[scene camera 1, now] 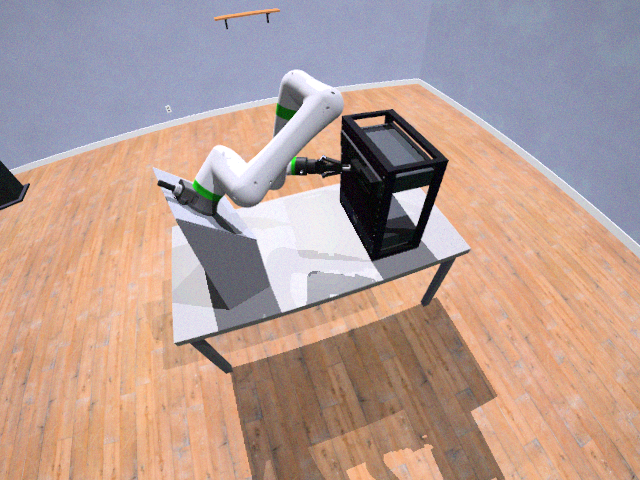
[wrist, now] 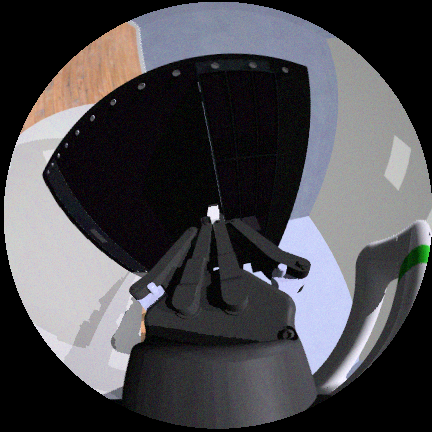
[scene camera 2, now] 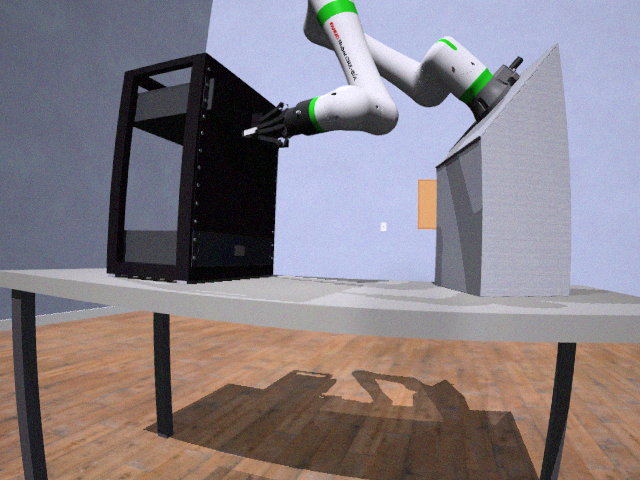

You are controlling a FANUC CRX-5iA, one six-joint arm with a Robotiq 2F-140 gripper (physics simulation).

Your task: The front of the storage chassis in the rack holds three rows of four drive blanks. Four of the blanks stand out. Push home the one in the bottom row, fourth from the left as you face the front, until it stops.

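Seen in the pictures: gripper, between the fingertips: (wrist: pixel 214 211) (scene camera 2: pixel 245 134); arm's base, origin of its link: (scene camera 1: pixel 199 204) (scene camera 2: pixel 494 104).
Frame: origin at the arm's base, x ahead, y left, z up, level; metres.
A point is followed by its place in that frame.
Observation:
The storage chassis (scene camera 1: pixel 395 144) @(y -0.006, x 0.931, z -0.007 m) (scene camera 2: pixel 162 103) @(y 0.206, x 0.926, z -0.055 m) (wrist: pixel 240 125) @(y 0.161, x 0.748, z -0.057 m) sits high in the black rack (scene camera 1: pixel 429 204) @(y -0.279, x 0.966, z -0.190 m) (scene camera 2: pixel 190 155) @(y 0.256, x 0.794, z -0.222 m) (wrist: pixel 295 125) @(y 0.157, x 0.763, z 0.030 m). Its front is very dark; in the wrist view faint lines part the blanks, and a thin light line runs along its lower edge. My gripper (scene camera 1: pixel 347 167) @(y 0.030, x 0.735, z -0.109 m) (scene camera 2: pixel 249 132) @(y 0.030, x 0.735, z -0.109 m) (wrist: pixel 214 211) @(y 0.030, x 0.735, z -0.109 m) is shut and empty, its pale fingertips pointing at the front near that edge, towards the right end as one faces it. A dim lighter patch shows beside the fingertips. Contact with the bottom-row fourth blank, and how far it stands out, cannot be told.
The rack stands on the light table (scene camera 1: pixel 449 242) @(y -0.341, x 1.193, z -0.537 m) (scene camera 2: pixel 361 322) @(y 0.490, x 0.353, z -0.561 m). Another unit (scene camera 2: pixel 227 248) @(y 0.080, x 0.751, z -0.446 m) sits low in the rack. The arm is mounted on a grey slanted pedestal (scene camera 1: pixel 232 263) @(y -0.152, x 0.039, z -0.229 m) (scene camera 2: pixel 522 206) @(y 0.223, x 0.000, z -0.330 m) at the table's other end. Rack side rails with round screws border the front.

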